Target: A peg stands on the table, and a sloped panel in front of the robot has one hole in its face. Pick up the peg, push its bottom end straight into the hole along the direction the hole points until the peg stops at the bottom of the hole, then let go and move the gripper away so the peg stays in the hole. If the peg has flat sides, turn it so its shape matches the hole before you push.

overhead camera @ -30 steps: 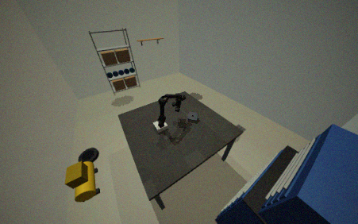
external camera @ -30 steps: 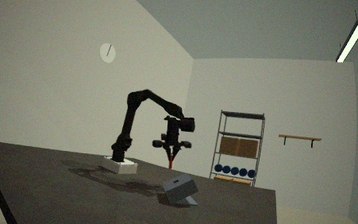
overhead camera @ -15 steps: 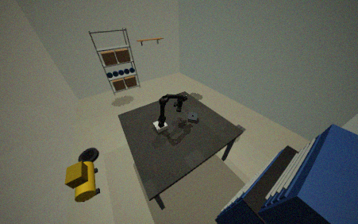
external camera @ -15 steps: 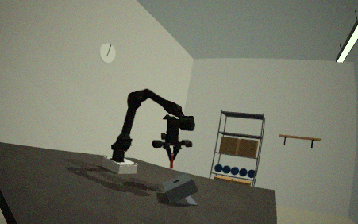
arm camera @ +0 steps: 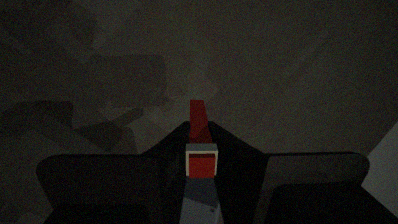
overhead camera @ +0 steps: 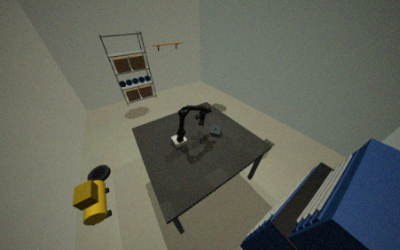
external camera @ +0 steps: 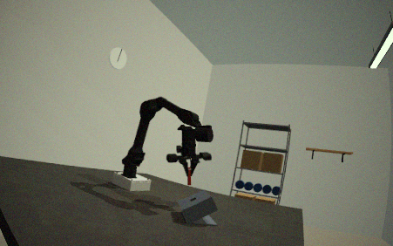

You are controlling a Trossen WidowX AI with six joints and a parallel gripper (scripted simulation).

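Now: gripper tip 140 mm to the left of the panel, 110 mm short of it and 90 mm above it. Also, from my gripper tip: red square peg (20 mm above).
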